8 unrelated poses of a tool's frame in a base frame.
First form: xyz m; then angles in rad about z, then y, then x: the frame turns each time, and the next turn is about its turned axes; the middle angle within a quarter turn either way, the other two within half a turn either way.
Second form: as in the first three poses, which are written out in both.
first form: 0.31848 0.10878 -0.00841 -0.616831 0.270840 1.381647
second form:
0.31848 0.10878 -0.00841
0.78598 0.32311 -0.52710
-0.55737 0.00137 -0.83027
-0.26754 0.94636 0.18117

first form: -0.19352 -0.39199 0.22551 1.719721 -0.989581 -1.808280
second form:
-0.19352 -0.39199 0.22551
-0.08146 0.11212 -0.99035
0.54296 0.83825 0.05024
0.83580 -0.53363 -0.12917

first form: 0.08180 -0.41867 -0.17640 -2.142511 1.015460 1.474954
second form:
0.08180 -0.41867 -0.17640
-0.28527 -0.37718 -0.88111
-0.44339 -0.76309 0.47021
-0.84972 0.52481 0.05045

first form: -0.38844 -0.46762 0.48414 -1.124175 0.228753 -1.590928
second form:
-0.38844 -0.46762 0.48414
0.42067 -0.11608 0.89976
-0.87842 0.19578 0.43595
-0.22676 -0.97375 -0.01961

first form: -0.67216 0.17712 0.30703 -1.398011 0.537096 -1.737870
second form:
-0.67216 0.17712 0.30703
0.14772 -0.25056 0.95676
-0.84640 0.46842 0.25335
-0.51164 -0.84723 -0.14288

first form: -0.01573 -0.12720 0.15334 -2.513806 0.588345 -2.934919
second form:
-0.01573 -0.12720 0.15334
-0.67325 -0.48268 0.56014
-0.48860 0.85900 0.15296
-0.55499 -0.17070 -0.81416

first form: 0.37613 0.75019 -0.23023 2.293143 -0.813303 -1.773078
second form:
0.37613 0.75019 -0.23023
-0.45428 -0.31984 -0.83147
0.51550 0.66682 -0.53815
0.72656 -0.67309 -0.13804

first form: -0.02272 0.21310 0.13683 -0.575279 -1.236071 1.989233
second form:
-0.02272 0.21310 0.13683
0.27563 -0.94518 -0.17512
-0.17873 0.12861 -0.97546
0.94450 0.30017 -0.13348

